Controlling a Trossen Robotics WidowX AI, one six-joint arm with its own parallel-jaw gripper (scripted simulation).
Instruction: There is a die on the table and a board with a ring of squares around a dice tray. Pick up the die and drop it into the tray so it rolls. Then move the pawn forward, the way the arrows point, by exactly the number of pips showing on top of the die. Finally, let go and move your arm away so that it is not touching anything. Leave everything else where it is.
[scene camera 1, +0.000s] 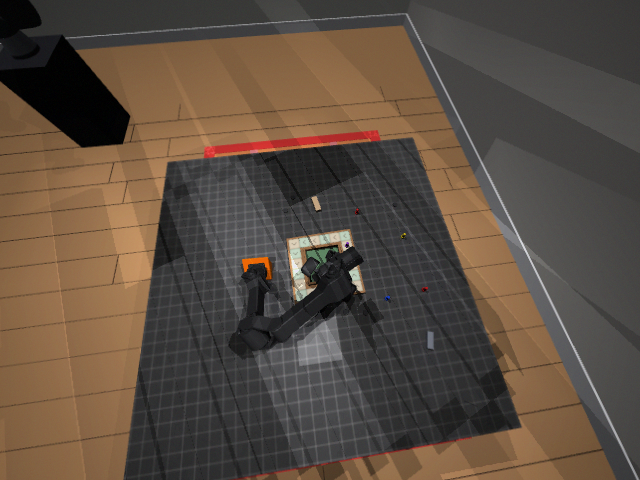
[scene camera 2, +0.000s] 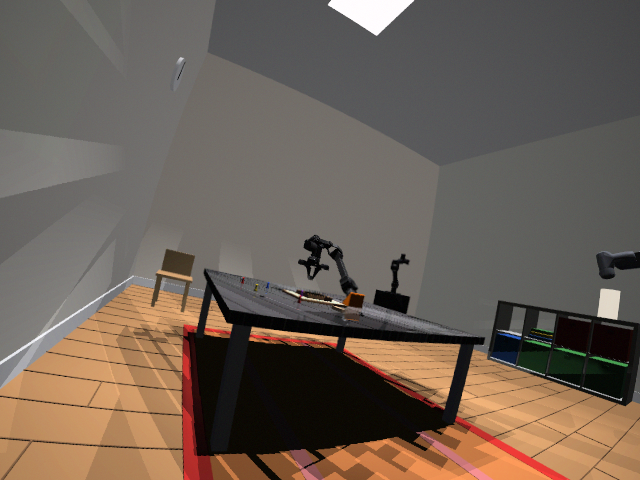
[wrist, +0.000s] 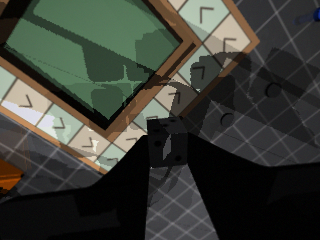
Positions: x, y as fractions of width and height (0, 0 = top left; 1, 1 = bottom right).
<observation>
My gripper (wrist: 0.51, 0.58) carries a white die. Also in view: a green dice tray (wrist: 0.32, 0.26).
</observation>
